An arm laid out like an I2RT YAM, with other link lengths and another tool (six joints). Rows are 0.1 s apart.
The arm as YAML. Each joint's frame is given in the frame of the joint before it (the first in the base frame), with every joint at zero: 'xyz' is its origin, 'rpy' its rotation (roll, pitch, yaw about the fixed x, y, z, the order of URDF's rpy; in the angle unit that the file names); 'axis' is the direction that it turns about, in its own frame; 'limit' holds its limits. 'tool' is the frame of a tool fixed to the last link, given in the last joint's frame.
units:
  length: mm
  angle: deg
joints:
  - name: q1
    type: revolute
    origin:
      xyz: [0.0, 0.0, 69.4]
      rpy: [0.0, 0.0, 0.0]
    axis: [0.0, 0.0, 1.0]
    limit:
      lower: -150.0
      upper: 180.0
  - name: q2
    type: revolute
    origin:
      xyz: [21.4, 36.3, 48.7]
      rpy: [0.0, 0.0, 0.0]
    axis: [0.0, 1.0, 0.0]
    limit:
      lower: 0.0
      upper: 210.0
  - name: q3
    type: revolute
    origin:
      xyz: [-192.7, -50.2, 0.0]
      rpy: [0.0, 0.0, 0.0]
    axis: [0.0, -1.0, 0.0]
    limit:
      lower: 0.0
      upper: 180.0
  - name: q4
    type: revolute
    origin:
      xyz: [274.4, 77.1, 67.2]
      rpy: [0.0, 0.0, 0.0]
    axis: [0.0, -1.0, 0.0]
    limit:
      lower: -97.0
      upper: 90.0
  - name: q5
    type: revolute
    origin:
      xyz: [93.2, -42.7, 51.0]
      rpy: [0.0, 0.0, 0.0]
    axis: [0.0, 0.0, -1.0]
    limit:
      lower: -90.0
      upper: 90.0
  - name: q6
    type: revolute
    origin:
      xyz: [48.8, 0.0, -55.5]
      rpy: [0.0, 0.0, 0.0]
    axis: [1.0, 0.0, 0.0]
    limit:
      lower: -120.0
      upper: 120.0
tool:
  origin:
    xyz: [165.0, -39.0, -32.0]
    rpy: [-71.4, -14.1, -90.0]
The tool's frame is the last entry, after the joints.
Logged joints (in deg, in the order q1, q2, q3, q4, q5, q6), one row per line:
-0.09, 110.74, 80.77, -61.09, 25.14, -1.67
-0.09, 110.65, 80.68, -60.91, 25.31, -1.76
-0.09, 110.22, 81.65, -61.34, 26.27, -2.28
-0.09, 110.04, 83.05, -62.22, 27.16, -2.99
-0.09, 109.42, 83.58, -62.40, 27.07, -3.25
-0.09, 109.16, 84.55, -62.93, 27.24, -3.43
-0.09, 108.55, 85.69, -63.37, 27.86, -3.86
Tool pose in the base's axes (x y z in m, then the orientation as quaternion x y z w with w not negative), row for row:
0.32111, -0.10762, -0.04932, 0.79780, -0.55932, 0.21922, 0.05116
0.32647, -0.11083, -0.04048, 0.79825, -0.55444, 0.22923, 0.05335
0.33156, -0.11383, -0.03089, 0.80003, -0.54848, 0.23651, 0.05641
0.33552, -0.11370, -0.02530, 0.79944, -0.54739, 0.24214, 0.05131
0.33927, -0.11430, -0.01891, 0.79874, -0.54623, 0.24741, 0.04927
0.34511, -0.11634, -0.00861, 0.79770, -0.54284, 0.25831, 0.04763
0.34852, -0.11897, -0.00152, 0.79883, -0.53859, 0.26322, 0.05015
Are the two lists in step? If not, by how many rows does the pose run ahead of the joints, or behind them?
The pose runs 1 row ahead of the joints: the pose in row i belongs to the joints in row i + 1.
